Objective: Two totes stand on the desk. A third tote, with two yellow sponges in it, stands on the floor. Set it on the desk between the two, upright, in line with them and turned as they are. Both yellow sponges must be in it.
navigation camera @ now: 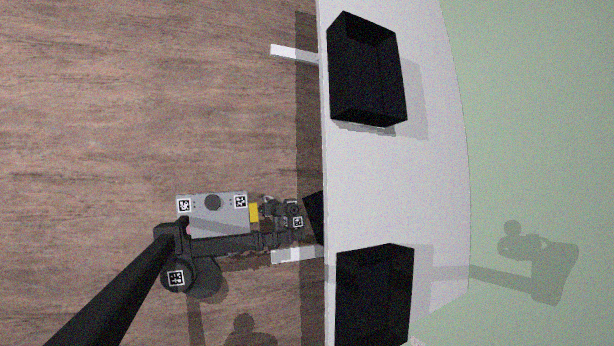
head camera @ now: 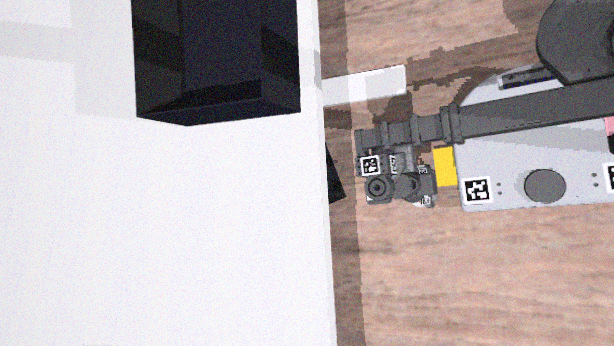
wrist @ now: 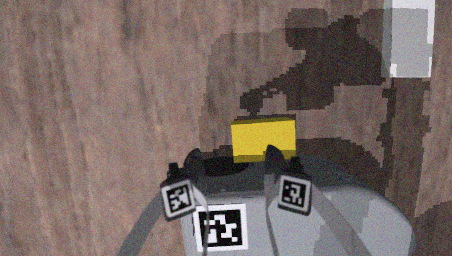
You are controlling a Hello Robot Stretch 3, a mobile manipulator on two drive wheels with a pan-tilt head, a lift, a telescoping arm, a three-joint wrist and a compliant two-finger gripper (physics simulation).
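One black tote (head camera: 215,55) (navigation camera: 375,295) and another black tote (navigation camera: 365,80) stand apart on the white desk (head camera: 225,225) (navigation camera: 395,185). A third black tote (head camera: 335,182) (navigation camera: 314,217) is on the floor, turned at an angle and mostly hidden by the desk's edge; its inside does not show. A yellow sponge (head camera: 445,167) (navigation camera: 254,212) (wrist: 263,136) lies on the floor beside the robot's base. The second sponge does not show. My gripper (head camera: 425,186) (navigation camera: 266,206) (wrist: 234,164) is partly open and empty, above the floor near the sponge; one finger overlaps the sponge in the wrist view.
The robot's base (head camera: 510,155) (navigation camera: 215,220) (wrist: 340,220) is close beside the sponge. My telescoping arm (head camera: 530,112) (navigation camera: 225,246) passes above it. A white desk leg (head camera: 385,82) (navigation camera: 285,255) (wrist: 410,45) and another white leg (navigation camera: 285,51) stick out from under the desk.
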